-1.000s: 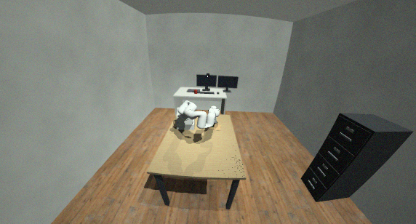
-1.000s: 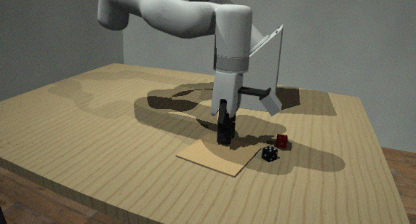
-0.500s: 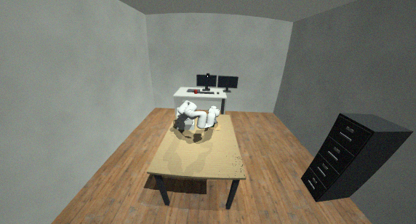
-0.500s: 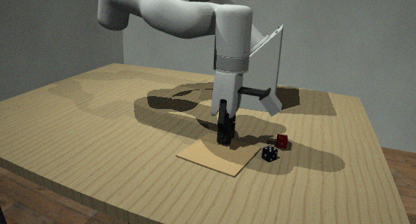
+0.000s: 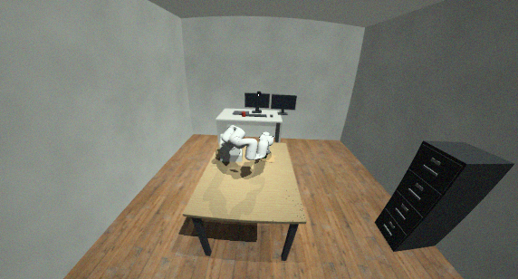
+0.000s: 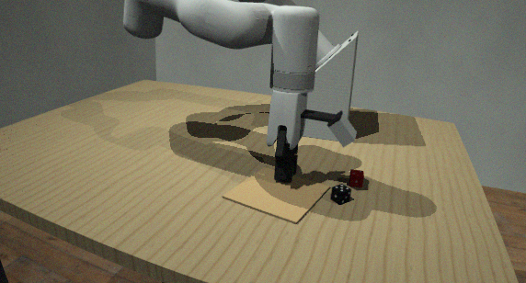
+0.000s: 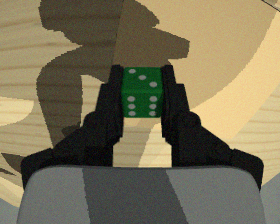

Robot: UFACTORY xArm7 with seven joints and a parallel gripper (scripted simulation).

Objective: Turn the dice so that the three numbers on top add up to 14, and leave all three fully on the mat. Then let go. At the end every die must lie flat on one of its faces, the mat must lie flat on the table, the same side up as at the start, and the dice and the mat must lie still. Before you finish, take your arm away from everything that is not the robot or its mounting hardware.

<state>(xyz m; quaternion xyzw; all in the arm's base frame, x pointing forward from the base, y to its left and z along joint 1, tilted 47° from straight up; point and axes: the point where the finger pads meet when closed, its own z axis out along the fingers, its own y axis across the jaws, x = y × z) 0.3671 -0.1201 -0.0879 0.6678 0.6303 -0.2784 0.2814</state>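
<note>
My gripper is now 1 cm above the green die. Round my hand: red die (3 cm behind, 13 cm to the left, 2 cm below); black die (4 cm ahead, 11 cm to the left, 2 cm below); tan mat (5 cm ahead, 3 cm below).
</note>
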